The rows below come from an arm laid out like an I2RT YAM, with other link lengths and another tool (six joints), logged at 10 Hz.
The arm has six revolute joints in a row. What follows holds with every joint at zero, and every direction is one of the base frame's.
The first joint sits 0.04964 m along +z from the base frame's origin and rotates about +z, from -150 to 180 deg.
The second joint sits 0.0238 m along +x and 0.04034 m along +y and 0.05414 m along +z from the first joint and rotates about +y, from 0 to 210 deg.
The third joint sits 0.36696 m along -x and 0.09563 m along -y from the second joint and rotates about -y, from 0 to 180 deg.
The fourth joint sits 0.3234 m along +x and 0.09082 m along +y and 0.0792 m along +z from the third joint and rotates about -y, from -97 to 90 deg.
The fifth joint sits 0.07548 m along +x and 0.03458 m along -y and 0.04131 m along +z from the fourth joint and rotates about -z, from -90 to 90 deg.
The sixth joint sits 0.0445 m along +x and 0.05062 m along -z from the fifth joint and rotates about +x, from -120 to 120 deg.
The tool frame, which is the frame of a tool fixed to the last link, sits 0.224 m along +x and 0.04 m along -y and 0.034 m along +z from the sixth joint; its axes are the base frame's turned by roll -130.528, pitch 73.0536 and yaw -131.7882 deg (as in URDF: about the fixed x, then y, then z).
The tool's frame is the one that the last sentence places.
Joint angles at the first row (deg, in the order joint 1, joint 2, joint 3, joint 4, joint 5, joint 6):
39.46 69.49 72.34 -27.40 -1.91 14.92
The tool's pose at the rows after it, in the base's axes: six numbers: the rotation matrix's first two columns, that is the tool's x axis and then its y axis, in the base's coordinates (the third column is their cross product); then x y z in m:
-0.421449 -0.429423 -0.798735 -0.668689 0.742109 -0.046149 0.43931 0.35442 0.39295
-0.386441 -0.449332 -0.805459 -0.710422 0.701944 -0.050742 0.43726 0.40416 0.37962
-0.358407 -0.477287 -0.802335 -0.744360 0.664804 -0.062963 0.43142 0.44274 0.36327
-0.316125 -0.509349 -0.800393 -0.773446 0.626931 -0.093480 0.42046 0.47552 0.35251
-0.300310 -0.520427 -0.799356 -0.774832 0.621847 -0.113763 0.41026 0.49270 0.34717
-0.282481 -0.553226 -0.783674 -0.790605 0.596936 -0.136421 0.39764 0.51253 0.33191
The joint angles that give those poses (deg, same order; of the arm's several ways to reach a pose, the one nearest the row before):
45.54 73.95 72.33 -24.14 4.32 11.94
49.23 78.08 72.34 -19.36 4.75 11.81
52.07 81.45 72.34 -16.23 5.02 11.18
55.00 83.94 72.34 -13.72 5.93 9.67
57.76 85.23 72.33 -12.47 8.67 9.67
60.12 87.00 72.34 -12.01 9.91 8.99

